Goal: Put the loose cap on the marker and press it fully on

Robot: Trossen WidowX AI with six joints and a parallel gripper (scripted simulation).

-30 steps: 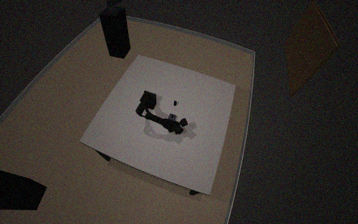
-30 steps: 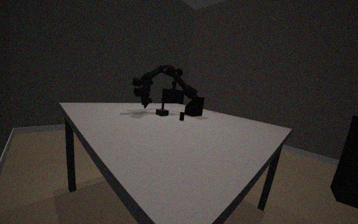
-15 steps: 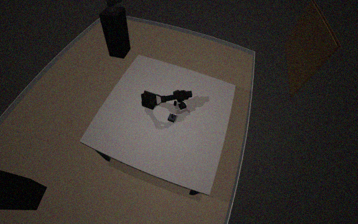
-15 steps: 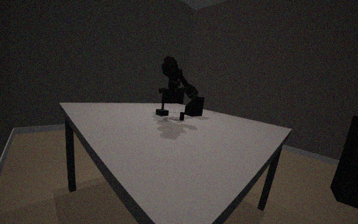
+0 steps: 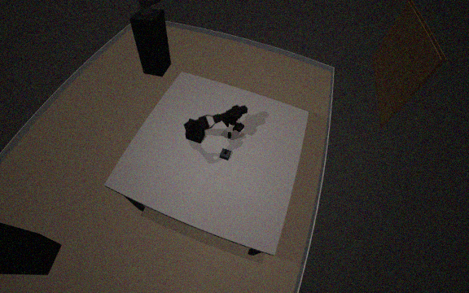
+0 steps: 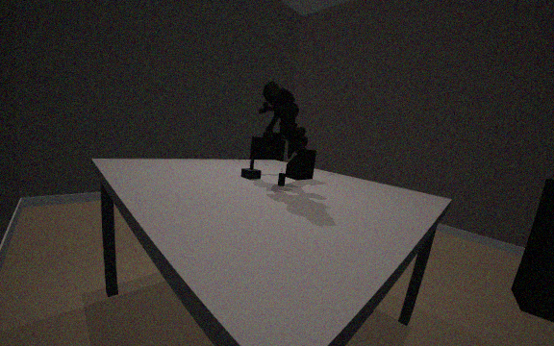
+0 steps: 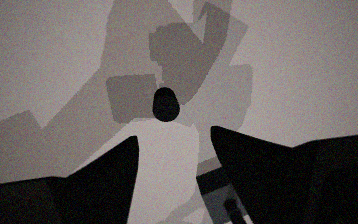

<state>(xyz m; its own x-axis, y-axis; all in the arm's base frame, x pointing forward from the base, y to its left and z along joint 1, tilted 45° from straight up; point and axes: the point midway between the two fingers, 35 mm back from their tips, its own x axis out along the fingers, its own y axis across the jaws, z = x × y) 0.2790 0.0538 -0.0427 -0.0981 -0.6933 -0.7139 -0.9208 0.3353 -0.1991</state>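
Now: gripper tip 9 cm above the marker cap. Also, from my gripper tip: holder block 17 cm to the right, 10 cm below, 1 cm ahead.
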